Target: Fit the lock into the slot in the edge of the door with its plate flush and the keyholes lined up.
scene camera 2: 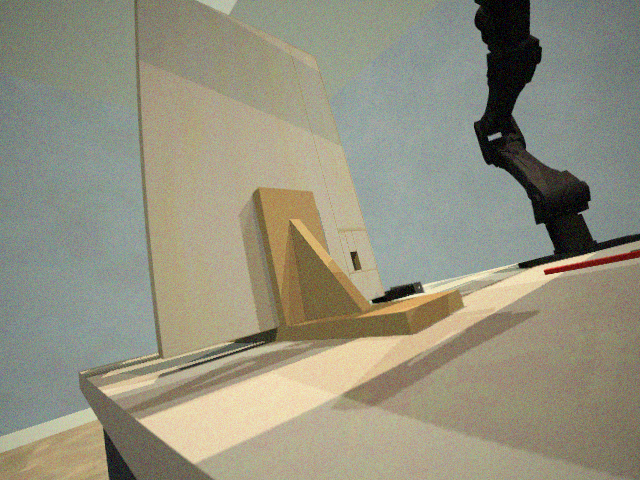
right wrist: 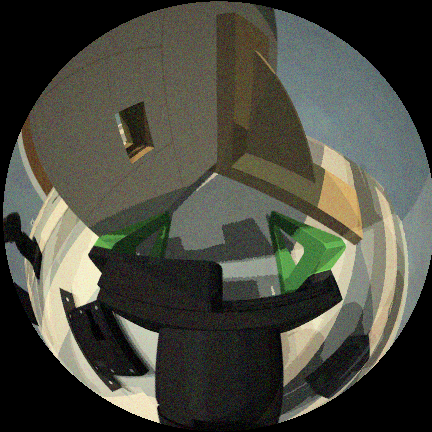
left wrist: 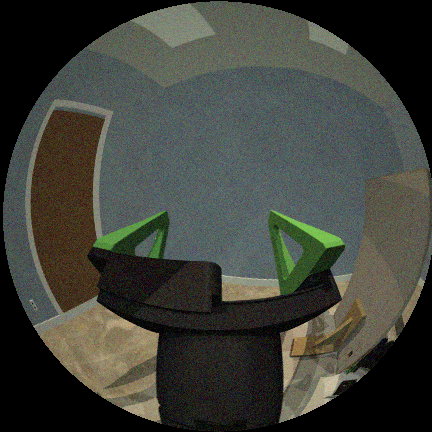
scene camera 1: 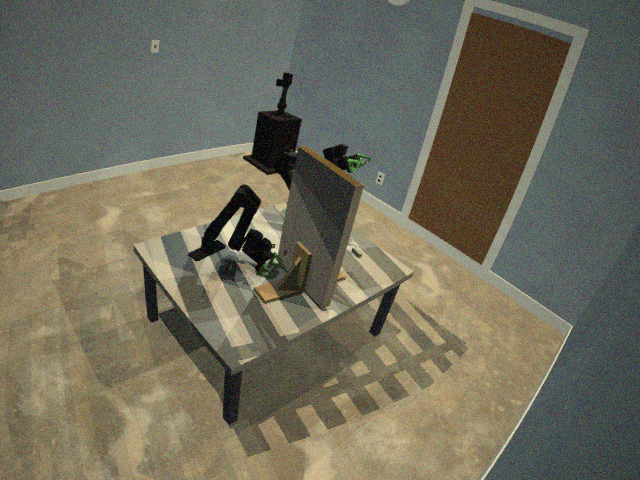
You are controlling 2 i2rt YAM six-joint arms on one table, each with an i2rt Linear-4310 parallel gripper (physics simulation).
Scene:
same spot on tan wooden bracket: [left wrist: 309,345] = [scene camera 2: 378,307]

